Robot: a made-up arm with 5 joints. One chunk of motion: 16 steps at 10 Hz.
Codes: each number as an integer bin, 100 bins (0 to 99) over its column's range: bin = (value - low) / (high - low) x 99, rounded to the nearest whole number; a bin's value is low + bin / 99 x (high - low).
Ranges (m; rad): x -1..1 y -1..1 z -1..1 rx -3.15..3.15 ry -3.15..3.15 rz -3.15..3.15
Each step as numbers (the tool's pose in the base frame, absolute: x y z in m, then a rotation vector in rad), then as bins.
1 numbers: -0.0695 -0.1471 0.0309 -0.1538 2.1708 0.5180
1 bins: 46 42 51 47 84 58
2 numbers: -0.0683 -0.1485 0.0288 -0.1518 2.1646 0.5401
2 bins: 46 42 51 47 84 58
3 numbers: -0.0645 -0.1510 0.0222 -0.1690 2.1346 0.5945
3 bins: 46 42 51 47 83 59
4 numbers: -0.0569 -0.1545 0.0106 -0.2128 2.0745 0.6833
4 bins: 47 42 50 46 82 60
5 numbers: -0.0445 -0.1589 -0.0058 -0.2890 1.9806 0.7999
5 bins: 47 42 49 45 81 62
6 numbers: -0.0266 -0.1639 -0.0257 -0.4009 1.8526 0.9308
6 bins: 48 41 48 43 79 64
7 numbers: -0.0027 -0.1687 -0.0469 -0.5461 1.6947 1.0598
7 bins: 49 41 47 41 76 66
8 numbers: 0.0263 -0.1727 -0.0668 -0.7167 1.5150 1.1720
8 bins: 51 41 46 38 73 68
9 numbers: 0.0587 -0.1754 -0.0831 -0.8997 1.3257 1.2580
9 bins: 52 41 45 35 70 69
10 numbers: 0.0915 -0.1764 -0.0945 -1.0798 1.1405 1.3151
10 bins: 54 41 45 33 67 70
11 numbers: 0.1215 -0.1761 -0.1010 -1.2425 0.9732 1.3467
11 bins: 56 41 45 30 65 71
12 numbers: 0.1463 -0.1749 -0.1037 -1.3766 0.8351 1.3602
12 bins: 57 41 44 28 63 71
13 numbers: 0.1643 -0.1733 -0.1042 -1.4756 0.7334 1.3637
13 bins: 58 41 44 26 61 71
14 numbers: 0.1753 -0.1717 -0.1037 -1.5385 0.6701 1.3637
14 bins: 58 41 44 25 60 71
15 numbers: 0.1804 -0.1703 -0.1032 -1.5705 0.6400 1.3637
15 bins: 58 41 44 25 60 71
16 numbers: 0.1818 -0.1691 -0.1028 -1.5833 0.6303 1.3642
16 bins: 58 41 44 25 59 71
